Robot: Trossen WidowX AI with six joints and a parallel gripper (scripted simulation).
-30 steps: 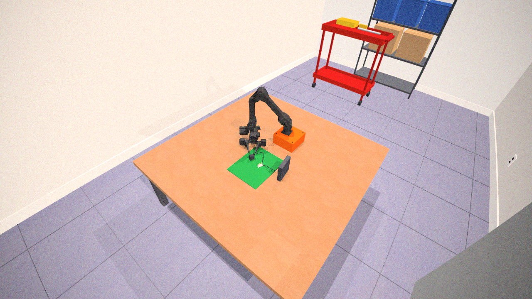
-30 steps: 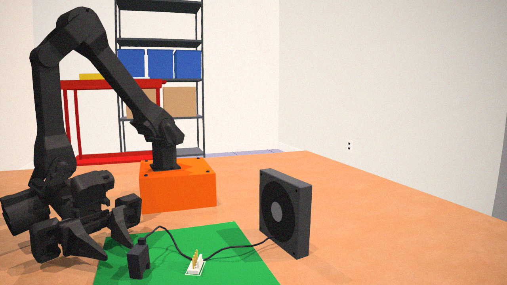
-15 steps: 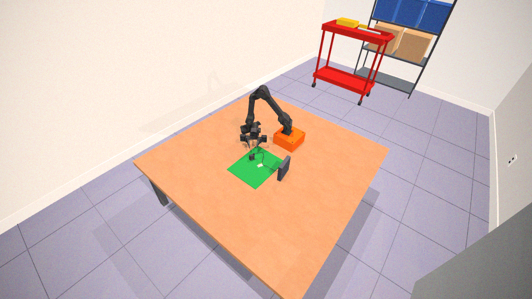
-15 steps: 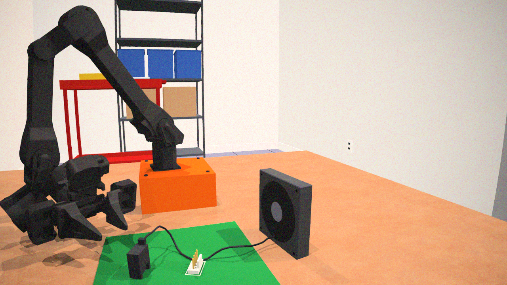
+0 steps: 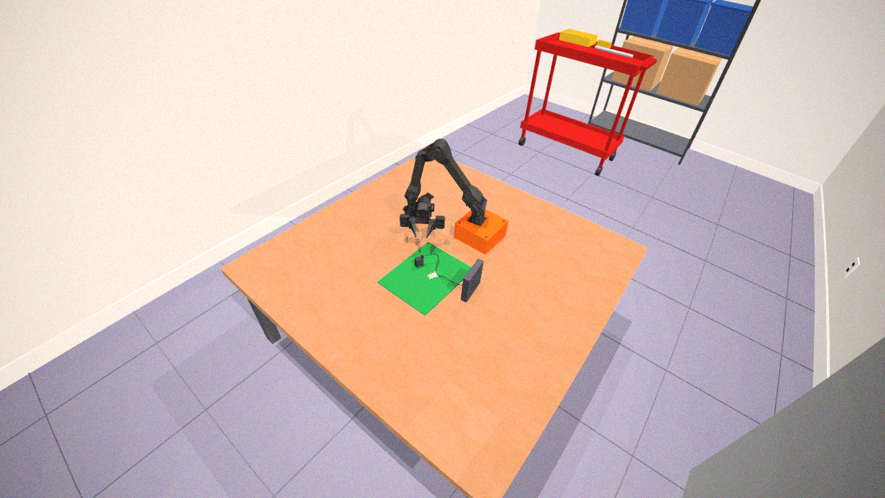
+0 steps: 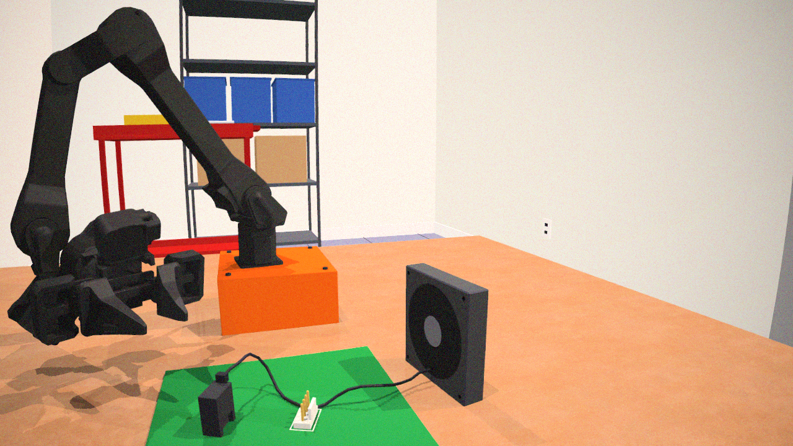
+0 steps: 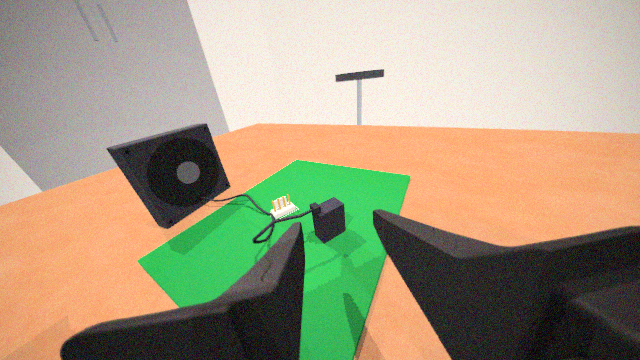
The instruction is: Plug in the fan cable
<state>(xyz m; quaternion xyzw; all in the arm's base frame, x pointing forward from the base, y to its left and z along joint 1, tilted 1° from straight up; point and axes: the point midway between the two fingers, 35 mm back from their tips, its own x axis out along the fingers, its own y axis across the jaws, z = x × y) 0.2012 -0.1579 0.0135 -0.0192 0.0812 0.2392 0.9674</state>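
Now: gripper tip 7 cm short of the black fan plug, 6 cm above it and 3 cm to the right of it. Also, from my gripper tip: black fan: 26 cm to the left, 8 cm ahead, 3 cm below; then white four-pin header: 11 cm to the left, 9 cm below, 9 cm ahead; then green board: 10 cm below, 10 cm ahead, 9 cm to the left.
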